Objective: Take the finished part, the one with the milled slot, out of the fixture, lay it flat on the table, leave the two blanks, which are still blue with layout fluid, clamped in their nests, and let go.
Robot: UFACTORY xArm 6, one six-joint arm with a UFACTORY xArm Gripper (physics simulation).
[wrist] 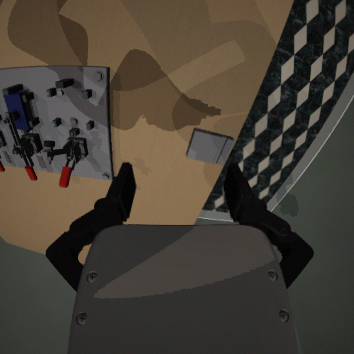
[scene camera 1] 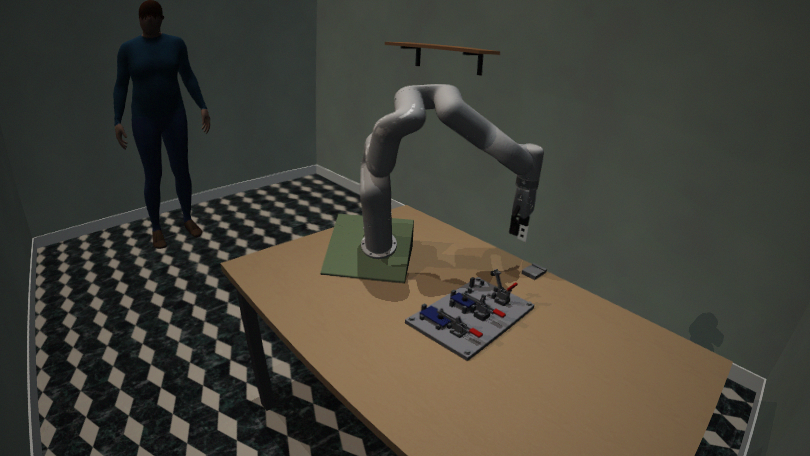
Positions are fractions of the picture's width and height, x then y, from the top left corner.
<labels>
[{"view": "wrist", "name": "my gripper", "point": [0.51, 0.49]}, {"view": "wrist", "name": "finished part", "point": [0.58, 0.41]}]
</labels>
